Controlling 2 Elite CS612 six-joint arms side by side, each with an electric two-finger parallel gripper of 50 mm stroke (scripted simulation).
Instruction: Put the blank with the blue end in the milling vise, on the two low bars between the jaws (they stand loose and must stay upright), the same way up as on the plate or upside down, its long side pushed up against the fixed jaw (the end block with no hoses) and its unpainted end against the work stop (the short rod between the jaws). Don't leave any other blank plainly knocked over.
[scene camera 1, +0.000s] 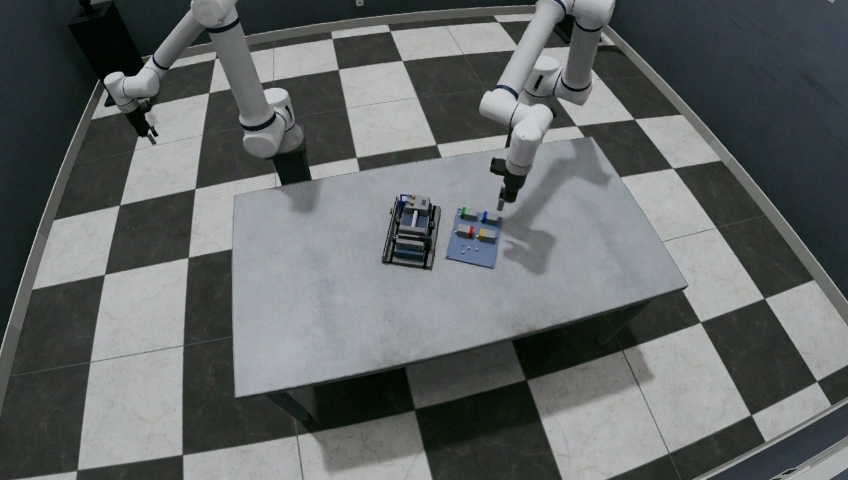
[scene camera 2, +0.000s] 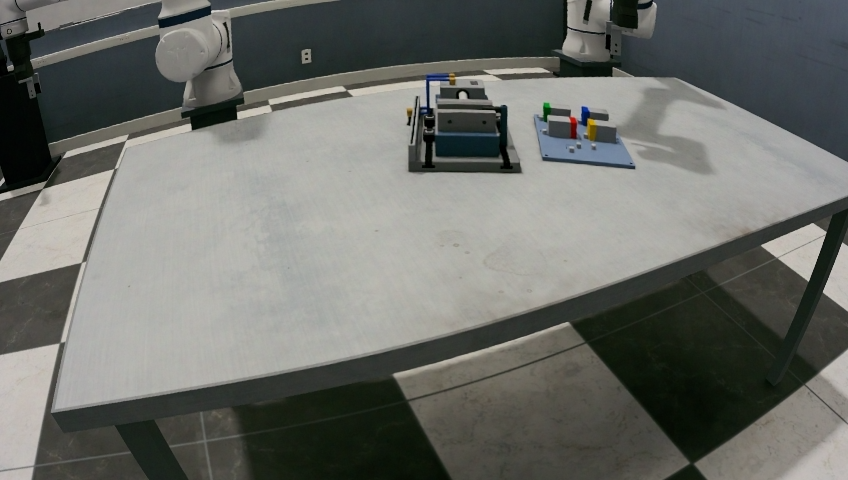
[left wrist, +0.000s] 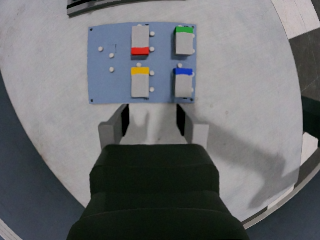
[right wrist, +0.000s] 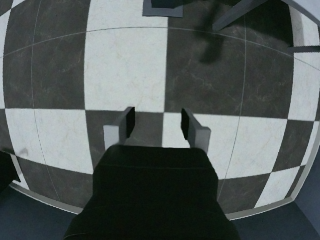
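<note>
The left wrist view shows my left gripper (left wrist: 152, 113) and a blue plate (left wrist: 104, 86). My right gripper (right wrist: 157, 117) is visible in the right wrist view; scene camera 2 shows my right gripper (scene camera 2: 36, 95) too.
</note>
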